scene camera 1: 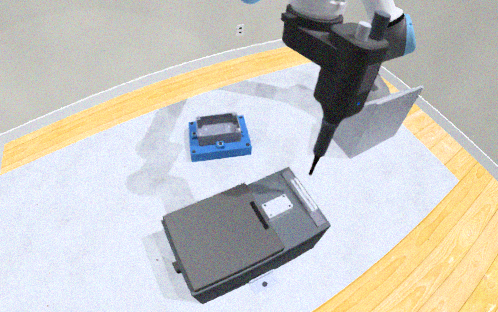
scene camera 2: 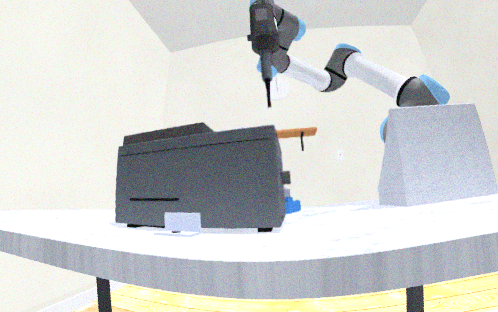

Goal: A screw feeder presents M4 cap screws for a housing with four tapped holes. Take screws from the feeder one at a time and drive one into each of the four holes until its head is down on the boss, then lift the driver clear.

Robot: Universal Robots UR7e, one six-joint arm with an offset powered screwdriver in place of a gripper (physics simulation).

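Observation:
The black screwdriver [scene camera 1: 310, 173] [scene camera 2: 269, 106] points down, its tip in the air above the feeder's end in scene camera 2 and beyond the feeder's rail end in scene camera 1. Whether a screw sits on the tip is too small to tell. The dark grey screw feeder [scene camera 1: 225, 240] [scene camera 2: 200, 185] stands on the table, with a pale rail strip [scene camera 1: 304, 195] at one end of its top. The grey open-topped housing [scene camera 1: 218, 136] sits in a blue fixture [scene camera 1: 220, 153] [scene camera 2: 293, 205] behind the feeder, apart from the driver. Its four holes and any screws in them cannot be made out.
A light grey robot pedestal [scene camera 1: 375, 125] [scene camera 2: 440, 155] stands to the right. A small clear bracket [scene camera 2: 182, 221] stands by the feeder's near side. An orange bar [scene camera 2: 297, 133] shows beyond the feeder's end in scene camera 2. A white plate [scene camera 1: 277, 206] lies on the feeder's top.

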